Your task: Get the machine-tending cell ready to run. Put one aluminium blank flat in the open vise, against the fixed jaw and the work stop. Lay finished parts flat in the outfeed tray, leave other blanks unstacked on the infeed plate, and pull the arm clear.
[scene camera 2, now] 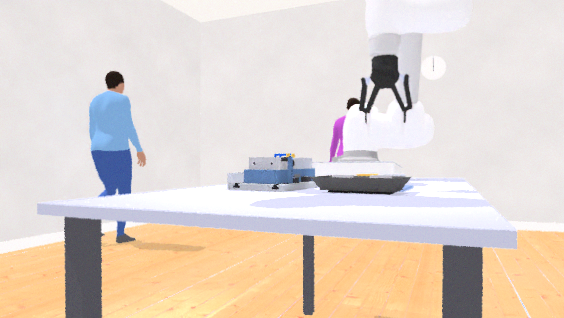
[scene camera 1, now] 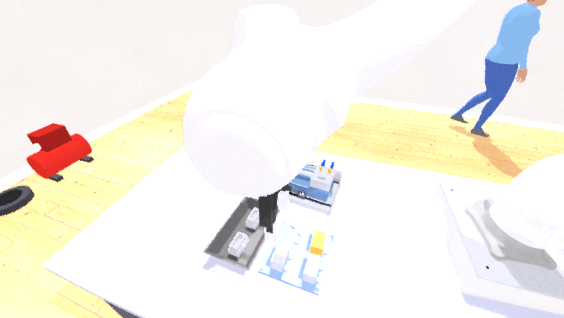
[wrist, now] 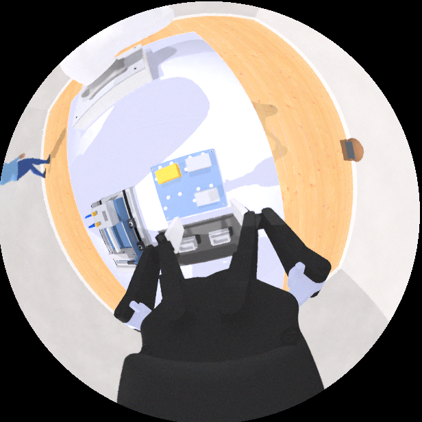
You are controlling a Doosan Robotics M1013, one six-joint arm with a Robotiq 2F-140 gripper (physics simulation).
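Frame: origin at the arm's base, x ahead, y left, z up, level; millimetres.
Seen in the pictures: gripper, between the fingertips: (scene camera 2: 385,135) (scene camera 1: 278,223); arm's base, origin of its link: (scene camera 2: 360,163) (scene camera 1: 505,236).
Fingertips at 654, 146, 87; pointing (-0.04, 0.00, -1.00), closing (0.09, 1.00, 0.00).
Pixels of each thing's top centre, then the offset from my fingertips to it, as dx, dy, dz. Level surfaces: height alone.
- blue infeed plate, centre of its top: (scene camera 1: 298,252) -55, -30, -151
- yellow block, centre of its top: (scene camera 1: 318,239) -108, -62, -118
- vise, centre of its top: (scene camera 2: 280,156) (scene camera 1: 299,166) -10, -325, -60
- table, height of its surface: dz -160
My gripper (scene camera 1: 277,218) (scene camera 2: 385,117) (wrist: 205,214) is open and empty, high above the tray and infeed plate. The blue infeed plate (scene camera 1: 298,245) (wrist: 187,206) holds two pale blanks, one blank (scene camera 1: 311,270) (wrist: 198,162) beside a yellow block (scene camera 1: 318,243) (wrist: 167,173) and another blank (scene camera 1: 280,257) (wrist: 207,196) nearer the tray; they are unstacked. Two finished parts (scene camera 1: 238,244) (wrist: 188,244) lie apart in the dark outfeed tray (scene camera 2: 362,185). The vise (scene camera 1: 312,187) (scene camera 2: 267,175) (wrist: 120,225) stands beside them. The arm hides its far jaw end in scene camera 1; I cannot tell what lies between its jaws.
Blue and yellow fittings (scene camera 1: 327,165) (wrist: 92,220) stick up from the vise. The robot's base plate (scene camera 1: 477,265) (wrist: 140,75) stands on the table (scene camera 2: 280,215). A person in blue (scene camera 1: 505,65) (scene camera 2: 111,120) is on the floor beyond the table. A red compressor-like object (scene camera 1: 60,155) is at left.
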